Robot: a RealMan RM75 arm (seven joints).
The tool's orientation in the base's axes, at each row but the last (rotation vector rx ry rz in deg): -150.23, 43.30, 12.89; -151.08, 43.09, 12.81; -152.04, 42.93, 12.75; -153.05, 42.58, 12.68; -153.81, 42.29, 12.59; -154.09, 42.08, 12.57
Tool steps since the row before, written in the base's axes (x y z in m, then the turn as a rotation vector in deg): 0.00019, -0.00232, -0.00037, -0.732, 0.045, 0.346; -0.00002, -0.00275, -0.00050, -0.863, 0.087, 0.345; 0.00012, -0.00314, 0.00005, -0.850, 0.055, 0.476; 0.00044, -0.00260, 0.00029, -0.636, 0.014, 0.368; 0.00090, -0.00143, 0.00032, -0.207, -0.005, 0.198; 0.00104, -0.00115, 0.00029, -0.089, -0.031, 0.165
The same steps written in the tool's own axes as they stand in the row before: 0.00136, 0.00181, -0.00065, -0.727, 0.245, -0.264; 0.00141, 0.00232, -0.00066, -0.857, 0.283, -0.240; 0.00157, 0.00240, -0.00129, -0.863, 0.261, -0.373; 0.00152, 0.00176, -0.00128, -0.636, 0.213, -0.300; 0.00136, 0.00059, -0.00088, -0.221, 0.055, -0.174; 0.00135, 0.00031, -0.00075, -0.100, 0.024, -0.159
